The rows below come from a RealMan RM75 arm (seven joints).
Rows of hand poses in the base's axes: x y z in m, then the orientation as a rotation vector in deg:
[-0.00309 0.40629 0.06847 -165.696 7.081 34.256]
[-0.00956 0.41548 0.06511 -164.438 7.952 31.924]
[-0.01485 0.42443 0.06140 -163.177 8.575 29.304]
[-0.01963 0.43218 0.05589 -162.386 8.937 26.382]
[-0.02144 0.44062 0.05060 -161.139 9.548 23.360]
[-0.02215 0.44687 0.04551 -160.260 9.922 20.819]
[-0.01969 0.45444 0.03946 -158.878 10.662 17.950]
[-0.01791 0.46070 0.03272 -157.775 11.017 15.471]
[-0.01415 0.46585 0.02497 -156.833 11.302 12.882]
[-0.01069 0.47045 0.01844 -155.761 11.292 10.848]
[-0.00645 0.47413 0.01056 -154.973 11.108 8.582]
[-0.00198 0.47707 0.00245 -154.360 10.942 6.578]
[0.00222 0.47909 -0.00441 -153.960 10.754 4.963]
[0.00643 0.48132 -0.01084 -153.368 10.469 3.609]
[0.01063 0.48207 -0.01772 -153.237 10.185 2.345]
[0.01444 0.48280 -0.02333 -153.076 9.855 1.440]
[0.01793 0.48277 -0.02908 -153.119 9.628 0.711]
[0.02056 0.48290 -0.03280 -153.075 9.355 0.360]
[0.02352 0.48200 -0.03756 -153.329 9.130 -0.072]
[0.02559 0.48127 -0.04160 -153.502 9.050 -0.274]
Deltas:
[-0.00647 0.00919 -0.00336 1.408 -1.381 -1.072]
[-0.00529 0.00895 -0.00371 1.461 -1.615 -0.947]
[-0.00478 0.00775 -0.00551 1.046 -1.899 -0.719]
[-0.00181 0.00844 -0.00529 1.415 -1.939 -0.981]
[-0.00071 0.00625 -0.00509 1.007 -1.673 -0.705]
[0.00246 0.00757 -0.00605 1.432 -1.861 -1.077]
[0.00178 0.00626 -0.00674 1.149 -1.665 -0.729]
[0.00376 0.00515 -0.00775 0.968 -1.769 -0.679]
[0.00346 0.00460 -0.00653 1.092 -1.437 -0.414]
[0.00424 0.00368 -0.00788 0.806 -1.635 -0.298]
[0.00447 0.00294 -0.00811 0.607 -1.454 -0.254]
[0.00420 0.00202 -0.00686 0.385 -1.183 -0.159]
[0.00421 0.00223 -0.00643 0.577 -1.026 -0.063]
[0.00420 0.00075 -0.00688 0.111 -0.946 -0.018]
[0.00381 0.00073 -0.00561 0.149 -0.703 0.073]
[0.00349 -0.00003 -0.00575 -0.058 -0.552 0.040]
[0.00263 0.00013 -0.00372 0.044 -0.297 0.132]
[0.00296 -0.00090 -0.00476 -0.260 -0.331 0.098]
[0.00207 -0.00073 -0.00404 -0.177 -0.147 0.030]

